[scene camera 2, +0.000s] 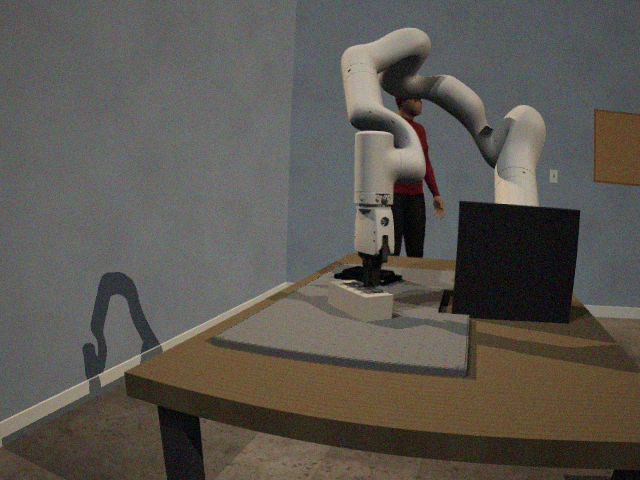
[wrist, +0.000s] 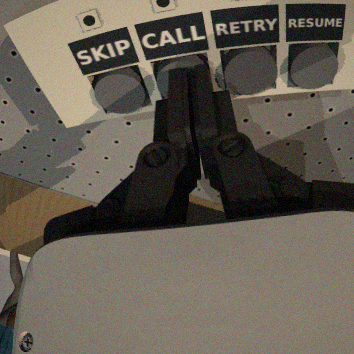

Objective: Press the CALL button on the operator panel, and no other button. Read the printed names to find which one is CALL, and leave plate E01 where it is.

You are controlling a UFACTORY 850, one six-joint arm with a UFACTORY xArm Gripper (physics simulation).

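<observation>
The cream operator panel (scene camera 2: 356, 303) (wrist: 47, 65) stands on the grey perforated board. In the wrist view its dark labels read SKIP, CALL, RETRY and RESUME, each above a round grey button. The CALL button (wrist: 167, 75) lies under the CALL label (wrist: 173, 37), partly hidden by the fingertips. My gripper (scene camera 2: 370, 284) (wrist: 193, 91) is shut and empty, pointing down, with its tips over the CALL button. Whether the tips touch the button or it is pushed in, I cannot tell. Plate E01 cannot be made out in either view.
The SKIP button (wrist: 120, 91) and the RETRY button (wrist: 250, 70) flank the CALL button closely; the RESUME button (wrist: 313, 66) is farther right. A dark flat object (scene camera 2: 391, 279) lies behind the panel. A black upright screen (scene camera 2: 516, 263) stands to the right. A person (scene camera 2: 409, 222) stands behind the table.
</observation>
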